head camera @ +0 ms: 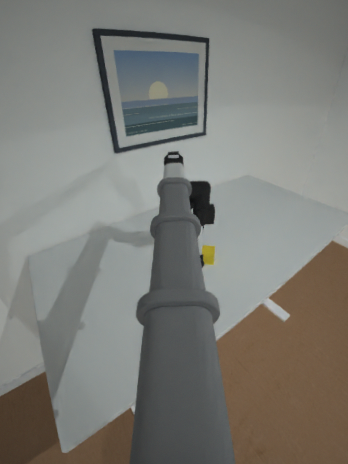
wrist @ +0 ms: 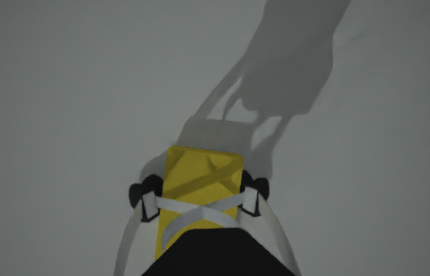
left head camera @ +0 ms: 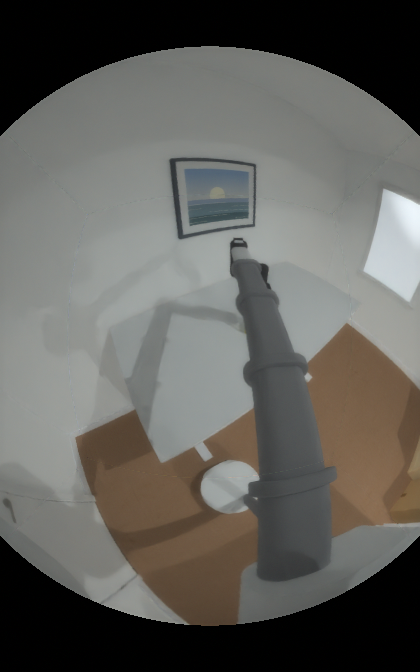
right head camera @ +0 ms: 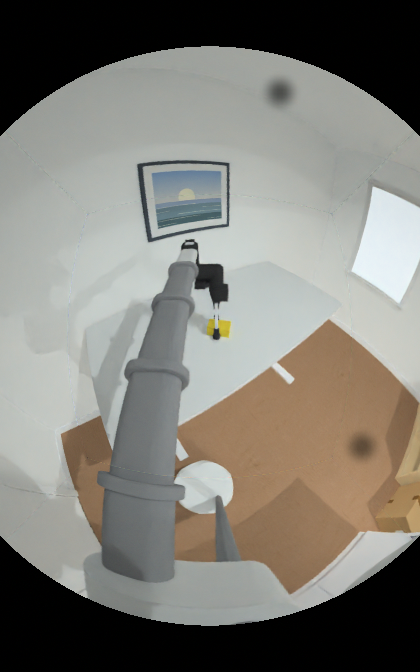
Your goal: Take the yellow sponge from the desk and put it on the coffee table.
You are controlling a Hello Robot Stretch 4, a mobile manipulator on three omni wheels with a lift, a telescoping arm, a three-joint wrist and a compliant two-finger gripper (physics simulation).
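Frame: origin at the robot's base, x back, y right, z up, level; metres.
Seen in the pictures: gripper, between the fingertips: [wrist: 195, 187].
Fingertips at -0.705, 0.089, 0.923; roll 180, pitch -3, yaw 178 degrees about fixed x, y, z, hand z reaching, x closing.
Note:
A point is followed by its place in that frame, as x, y, z.
The yellow sponge [head camera: 209, 255] {-0.676, 0.126, 0.967} [right head camera: 225, 328] [wrist: 205, 172] {-0.715, 0.067, 0.968} is at the surface of the pale grey-white desk [head camera: 280, 225] {-0.919, 0.531, 0.922} [left head camera: 200, 390] [right head camera: 280, 300] [wrist: 75, 100] {-0.593, -0.004, 0.922}. My gripper [right head camera: 216, 326] [wrist: 195, 187] {-0.705, 0.089, 0.923} points down, with one black fingertip against each long side of the sponge in the wrist view, shut on it. The sponge's near end is hidden under the gripper body. I cannot tell whether it is clear of the desk. The arm hides most of the sponge in the left head view. I cannot identify the coffee table for certain.
A round white top [left head camera: 227, 487] [right head camera: 207, 487] stands over the brown floor [left head camera: 360, 425] [right head camera: 300, 425] on the near side of the desk. The walls with a framed picture [head camera: 160, 92] {-1.192, -0.048, 1.501} rise behind the desk. A cardboard box [right head camera: 402, 515] is at the lower right.

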